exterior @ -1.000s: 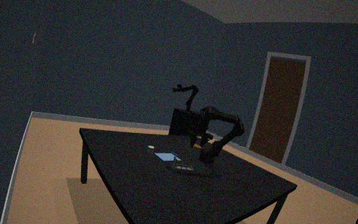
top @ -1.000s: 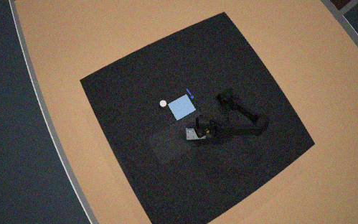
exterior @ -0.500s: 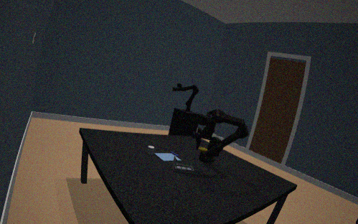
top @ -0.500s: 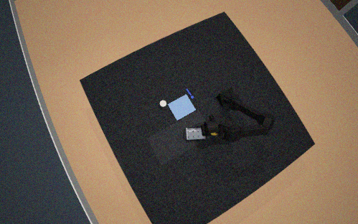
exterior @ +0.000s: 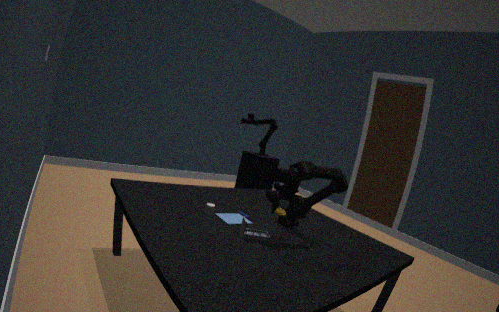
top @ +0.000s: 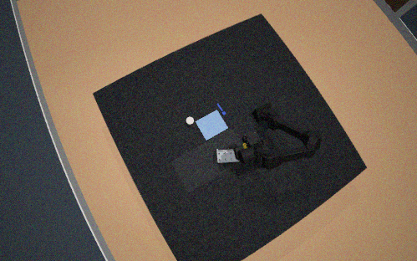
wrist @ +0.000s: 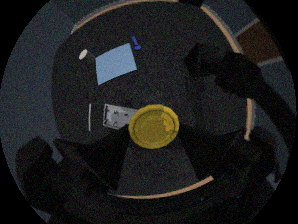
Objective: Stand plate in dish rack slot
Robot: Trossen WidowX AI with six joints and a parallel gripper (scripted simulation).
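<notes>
My gripper tip is 10 cm above the dish rack, 9 cm short of it and 3 cm to the left of it. Also, from my gripper tip: small white cylinder (31 cm to the right, 15 cm ahead, 10 cm below); then plate (1 cm above).
</notes>
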